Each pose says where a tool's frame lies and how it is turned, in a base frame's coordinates. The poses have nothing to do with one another.
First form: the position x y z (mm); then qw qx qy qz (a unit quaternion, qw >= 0).
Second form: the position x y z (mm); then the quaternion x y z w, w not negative. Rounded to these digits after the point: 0 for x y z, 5 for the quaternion.
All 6 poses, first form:
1: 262, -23, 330, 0.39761, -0.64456, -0.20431, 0.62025
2: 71, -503, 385, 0.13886, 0.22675, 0.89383, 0.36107
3: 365, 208, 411, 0.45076, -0.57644, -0.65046, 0.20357
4: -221, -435, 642, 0.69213, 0.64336, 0.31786, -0.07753
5: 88, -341, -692, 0.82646, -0.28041, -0.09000, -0.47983
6: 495, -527, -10, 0.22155, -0.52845, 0.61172, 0.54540
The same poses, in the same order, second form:
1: 262, -23, 330, -0.64456, -0.20431, 0.62025, 0.39761
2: 71, -503, 385, 0.22675, 0.89383, 0.36107, 0.13886
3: 365, 208, 411, -0.57644, -0.65046, 0.20357, 0.45076
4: -221, -435, 642, 0.64336, 0.31786, -0.07753, 0.69213
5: 88, -341, -692, -0.28041, -0.09000, -0.47983, 0.82646
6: 495, -527, -10, -0.52845, 0.61172, 0.54540, 0.22155
